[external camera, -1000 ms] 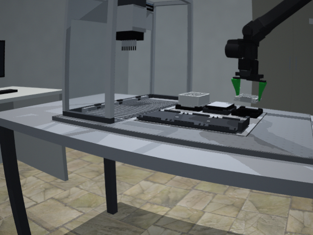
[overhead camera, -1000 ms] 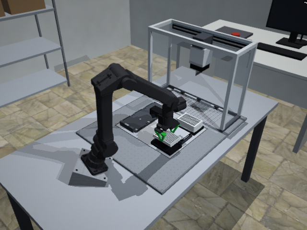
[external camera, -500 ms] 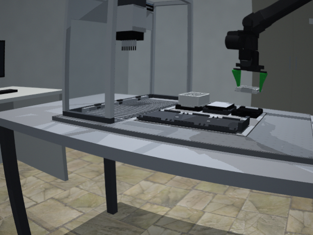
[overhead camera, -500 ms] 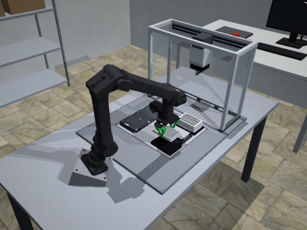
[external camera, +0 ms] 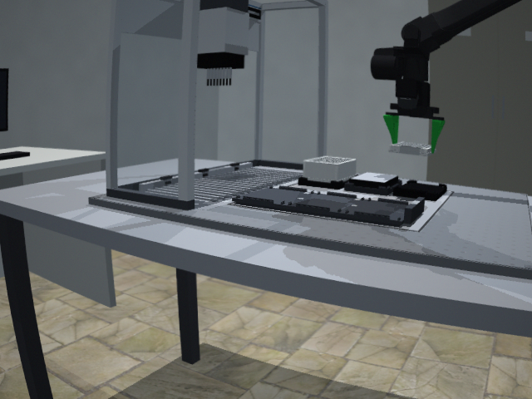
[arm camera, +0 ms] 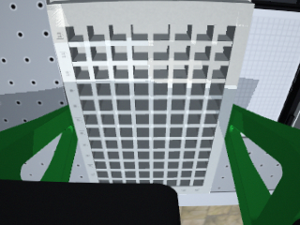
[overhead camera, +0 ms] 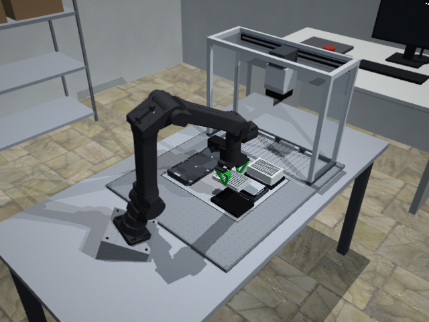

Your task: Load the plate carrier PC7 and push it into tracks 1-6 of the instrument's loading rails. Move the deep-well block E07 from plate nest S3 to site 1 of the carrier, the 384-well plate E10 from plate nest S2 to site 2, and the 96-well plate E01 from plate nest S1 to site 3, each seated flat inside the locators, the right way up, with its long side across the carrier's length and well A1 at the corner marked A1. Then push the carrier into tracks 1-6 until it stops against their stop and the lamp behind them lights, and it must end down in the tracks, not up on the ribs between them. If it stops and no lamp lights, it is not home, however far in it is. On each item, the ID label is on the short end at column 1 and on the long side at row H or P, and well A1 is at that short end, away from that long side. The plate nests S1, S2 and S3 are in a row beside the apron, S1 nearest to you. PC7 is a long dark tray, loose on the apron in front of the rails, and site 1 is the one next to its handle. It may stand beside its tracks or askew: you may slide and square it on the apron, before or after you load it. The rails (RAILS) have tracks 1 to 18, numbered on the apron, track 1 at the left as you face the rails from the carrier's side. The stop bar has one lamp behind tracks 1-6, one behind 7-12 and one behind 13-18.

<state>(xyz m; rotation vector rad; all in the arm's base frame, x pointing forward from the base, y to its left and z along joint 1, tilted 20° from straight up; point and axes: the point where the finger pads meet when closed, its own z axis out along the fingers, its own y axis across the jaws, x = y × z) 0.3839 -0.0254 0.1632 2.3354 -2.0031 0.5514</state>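
Right now the dark plate carrier PC7 is 7 cm ahead of my hand, 25 cm to the left of it and 9 cm below it. The rest, counted from my hand: plate nest S1 (2 cm behind, 2 cm to the right, 10 cm below); 96-well plate E01 (right at my hand); plate nest S2 (9 cm ahead, 10 cm below).
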